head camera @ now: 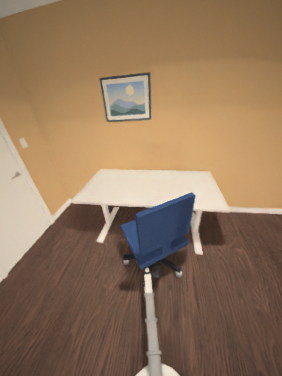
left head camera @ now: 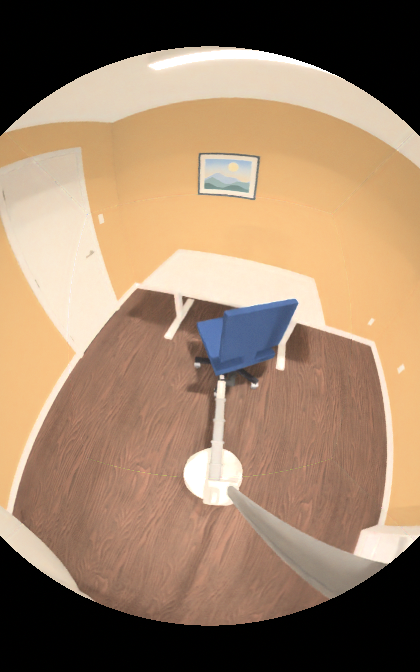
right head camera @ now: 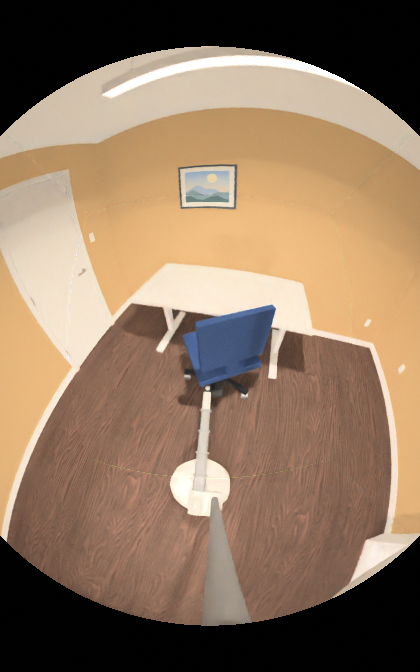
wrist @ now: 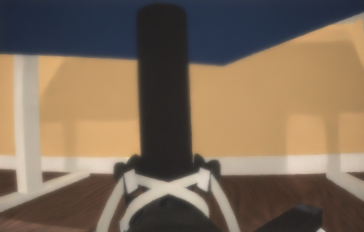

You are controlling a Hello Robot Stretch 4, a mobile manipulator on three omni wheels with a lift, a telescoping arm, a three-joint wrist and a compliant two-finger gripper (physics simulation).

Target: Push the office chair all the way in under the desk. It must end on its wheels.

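Frame: origin at the robot's base, x ahead, y left, z up, level; millimetres.
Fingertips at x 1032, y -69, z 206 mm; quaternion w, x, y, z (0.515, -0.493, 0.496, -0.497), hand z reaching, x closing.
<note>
Offsets run from my fingertips to a thing's middle. "spot": to the spot under its first point. Level surfaces: height alone.
The blue office chair (head camera: 162, 230) (left head camera: 255, 335) (right head camera: 232, 345) stands upright on its castors at the front of the white desk @[dz +488 mm] (head camera: 145, 182) (left head camera: 225, 272) (right head camera: 225, 287). Its backrest faces me, turned slightly, and overlaps the desk's front edge in view. How far the seat reaches under the desktop is hard to tell. In the wrist view the blue seat underside @[spot: dx -13, dy +88, dz +157 mm] (wrist: 80, 30) is above, with the black column @[dx -37, dy -5, dz +33 mm] (wrist: 165, 100) below it. My gripper (wrist: 164, 167) is low at the column's base, its fingertips close against both sides. The backrest and seat hide the fingertips in the head views.
The desk's left foot (head camera: 107, 227) (left head camera: 179, 319) (right head camera: 171, 332) and right foot (head camera: 197, 240) (left head camera: 281, 356) (right head camera: 273, 360) stand on either side of the chair. My extended arm (head camera: 151, 325) (left head camera: 218, 425) (right head camera: 202, 430) runs low behind it. A wall is behind the desk; a white door (head camera: 20, 215) is at left.
</note>
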